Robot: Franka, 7 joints.
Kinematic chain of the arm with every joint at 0, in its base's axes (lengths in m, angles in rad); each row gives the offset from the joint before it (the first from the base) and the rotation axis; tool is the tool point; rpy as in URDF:
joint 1: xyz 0 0 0.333 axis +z
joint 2: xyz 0 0 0 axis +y
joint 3: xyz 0 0 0.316 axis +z
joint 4: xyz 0.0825 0 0 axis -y
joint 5: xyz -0.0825 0 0.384 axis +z
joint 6: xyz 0 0 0 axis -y
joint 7: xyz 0.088 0 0 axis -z
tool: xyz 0 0 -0.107 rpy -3.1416 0 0
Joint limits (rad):
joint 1: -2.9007..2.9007
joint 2: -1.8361..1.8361
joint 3: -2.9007..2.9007
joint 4: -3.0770..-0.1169
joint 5: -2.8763..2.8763
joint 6: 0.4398..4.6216
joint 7: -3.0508..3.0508
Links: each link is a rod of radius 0.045 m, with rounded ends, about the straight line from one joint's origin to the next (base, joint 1, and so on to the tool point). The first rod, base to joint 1, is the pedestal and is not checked.
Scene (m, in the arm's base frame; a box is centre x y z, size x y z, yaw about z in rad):
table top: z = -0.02
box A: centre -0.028 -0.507 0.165 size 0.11 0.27 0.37 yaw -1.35
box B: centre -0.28 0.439 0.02 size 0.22 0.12 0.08 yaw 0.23
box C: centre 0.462 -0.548 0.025 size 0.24 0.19 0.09 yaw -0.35
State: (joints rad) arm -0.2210 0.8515 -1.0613 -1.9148 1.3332 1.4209 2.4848
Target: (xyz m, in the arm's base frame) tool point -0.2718 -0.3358 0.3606
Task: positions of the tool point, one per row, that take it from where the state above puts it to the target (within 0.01 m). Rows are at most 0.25 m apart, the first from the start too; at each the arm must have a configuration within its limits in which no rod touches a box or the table.
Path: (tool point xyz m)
1: 0.1975 -0.5707 0.3596
2: 0.0494 -0.5978 0.5123
3: -0.1225 -0.5536 0.6453
4: -0.0665 -0.5446 0.5477
5: -0.0280 -0.5070 0.4781
6: -0.1723 -0.4419 0.4194
7: -0.2718 -0.3358 0.3606

